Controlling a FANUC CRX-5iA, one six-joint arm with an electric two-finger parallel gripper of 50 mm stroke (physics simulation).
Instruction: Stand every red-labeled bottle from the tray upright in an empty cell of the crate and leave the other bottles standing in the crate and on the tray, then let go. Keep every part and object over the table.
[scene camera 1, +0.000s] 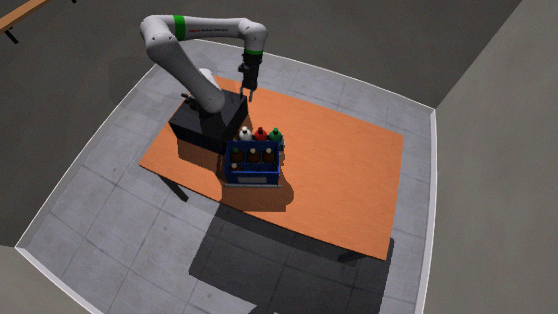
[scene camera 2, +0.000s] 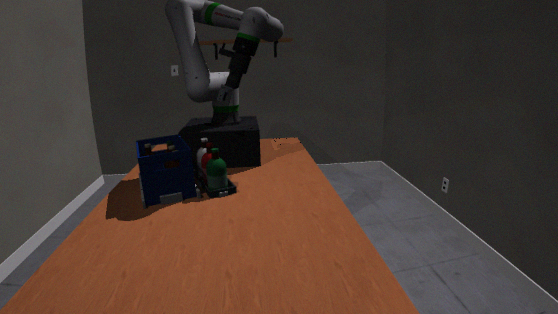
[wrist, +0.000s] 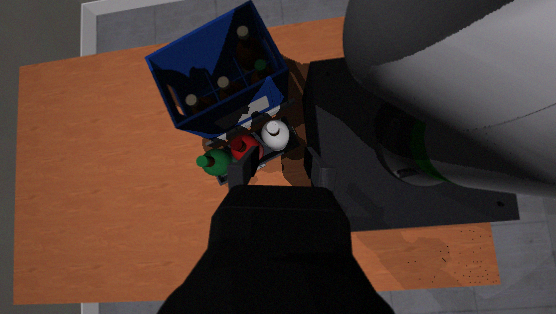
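Seen in the pictures: gripper, between the fingertips: (scene camera 1: 245, 100) (scene camera 2: 220, 100) (wrist: 281, 155); arm's base, origin of its link: (scene camera 2: 226, 122) (wrist: 417, 147).
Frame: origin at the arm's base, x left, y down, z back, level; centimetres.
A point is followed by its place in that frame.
My gripper (scene camera 1: 246, 97) @[y -14.0, x 1.5, z -26.3 cm] (scene camera 2: 223, 95) @[y -14.0, x 1.5, z -26.3 cm] (wrist: 281, 155) @[y -14.0, x 1.5, z -26.3 cm] is open and empty, high above the table, behind the tray in scene camera 1. The tray (scene camera 2: 232, 189) @[y 15.3, x 6.3, z -47.2 cm] (wrist: 222, 181) @[y 15.6, x 6.6, z -46.5 cm] holds three upright bottles in a row: white (scene camera 1: 244, 135) @[y 4.9, x -7.9, z -29.1 cm] (scene camera 2: 201, 154) @[y 6.5, x -7.0, z -31.7 cm] (wrist: 276, 137) @[y 4.6, x -4.4, z -28.0 cm], red (scene camera 1: 260, 135) @[y 4.7, x -4.2, z -37.4 cm] (scene camera 2: 206, 161) @[y 6.9, x -3.5, z -40.0 cm] (wrist: 242, 146) @[y 1.2, x -2.1, z -35.3 cm] in the middle, and green (scene camera 1: 275, 136) @[y 4.9, x -1.2, z -45.3 cm] (scene camera 2: 217, 172) @[y 8.4, x 1.6, z -48.1 cm] (wrist: 217, 162) @[y 4.7, x 1.0, z -42.7 cm]. In the wrist view the left finger overlaps the red bottle. The blue crate (scene camera 1: 229, 177) @[y 5.5, x -33.9, z -33.8 cm] (scene camera 2: 167, 182) @[y 9.6, x -15.4, z -53.3 cm] (wrist: 210, 50) @[y 5.0, x -28.4, z -44.3 cm] holds several brown bottles; its front middle and front right cells look empty in scene camera 1.
The crate stands close alongside the tray on the orange table (scene camera 1: 340, 165) @[y 16.9, x 4.0, z -85.9 cm] (scene camera 2: 250, 250) @[y 16.9, x 13.4, z -82.9 cm] (wrist: 100, 200) @[y 16.9, x 11.6, z -90.6 cm]. The black robot base block (scene camera 1: 200, 131) @[y -0.5, x -18.7, z -7.2 cm] (scene camera 2: 240, 145) @[y 7.0, x 8.0, z -18.5 cm] (wrist: 340, 150) @[y 0.1, x -0.1, z -14.8 cm] stands near the white bottle's end of the tray. The crate's walls rise beside the tray bottles.
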